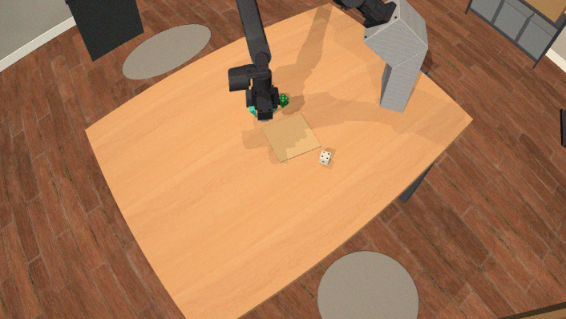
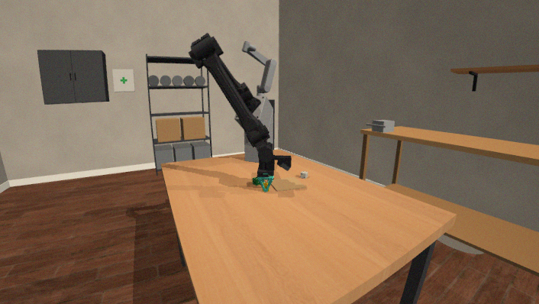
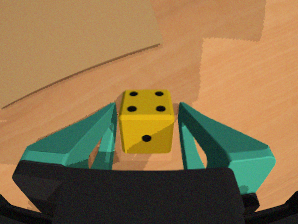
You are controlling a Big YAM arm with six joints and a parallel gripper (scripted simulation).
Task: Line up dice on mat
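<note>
Now: the yellow die right at my hand. Also, from my hand: green die 8 cm behind, 3 cm to the left; then tan mat 12 cm to the left, 3 cm ahead, 1 cm below; then white die 25 cm to the left, 5 cm ahead.
</note>
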